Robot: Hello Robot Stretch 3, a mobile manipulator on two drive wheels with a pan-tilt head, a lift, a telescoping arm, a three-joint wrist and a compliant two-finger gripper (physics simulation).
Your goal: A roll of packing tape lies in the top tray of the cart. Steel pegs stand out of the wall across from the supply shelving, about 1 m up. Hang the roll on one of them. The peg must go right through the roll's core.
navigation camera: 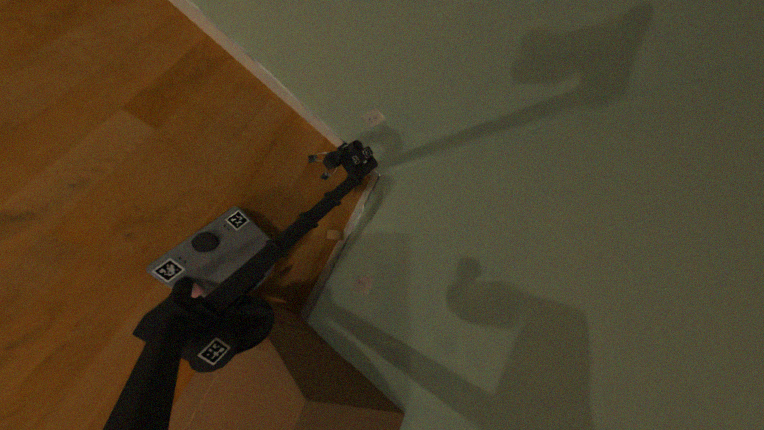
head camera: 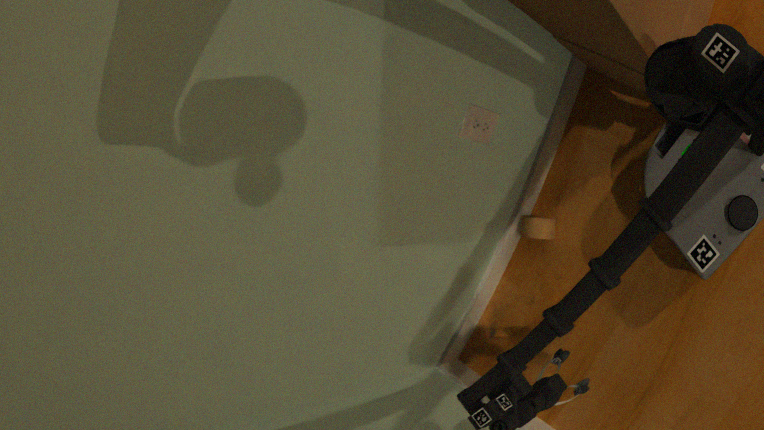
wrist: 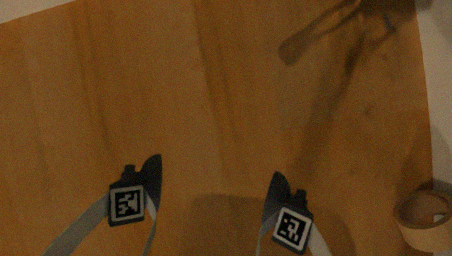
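Seen in the pictures: gripper, fingertip midpoint: [navigation camera: 316, 168] [head camera: 575, 368] [wrist: 215, 182]; robot's base at its link origin: [navigation camera: 205, 240] [head camera: 739, 211].
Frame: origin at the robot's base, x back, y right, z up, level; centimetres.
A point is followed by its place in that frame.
Observation:
The tape roll [head camera: 538, 227] @(x 37.0, y 42.5, z 9.1 cm) [navigation camera: 334, 233] @(x 36.0, y 42.9, z 8.8 cm) [wrist: 425, 237] @(x 35.3, y 42.4, z 8.2 cm) is tan and lies on the wood floor against the baseboard. In the wrist view it is at the lower right, its round opening facing up. My gripper [head camera: 572, 371] @(x 2.2, y 52.3, z 21.2 cm) [navigation camera: 317, 167] @(x 2.2, y 52.3, z 21.2 cm) [wrist: 215, 182] @(x 2.2, y 52.3, z 21.2 cm) is open, with nothing between its fingers. It hangs over the floor near the room corner, at the end of the extended arm, and the roll is off to its right in the wrist view. The steel pegs, the cart and its top tray do not show in these views.
A green wall [head camera: 299, 288] @(x 40.8, y 58.8, z 71.5 cm) [navigation camera: 534, 213] @(x 40.7, y 59.0, z 100.7 cm) with a white baseboard [head camera: 494, 277] @(x 38.2, y 62.7, z 4.7 cm) [navigation camera: 288, 96] @(x -32.5, y 71.4, z 6.6 cm) runs beside the arm and meets another wall near the gripper. A large brown box-like piece [navigation camera: 342, 368] @(x 49.1, y -0.1, z 61.4 cm) stands by the mast. The mobile base [head camera: 695, 213] @(x 7.9, y 8.5, z 16.0 cm) [navigation camera: 213, 251] @(x 4.1, y -0.5, z 15.9 cm) is on the floor.

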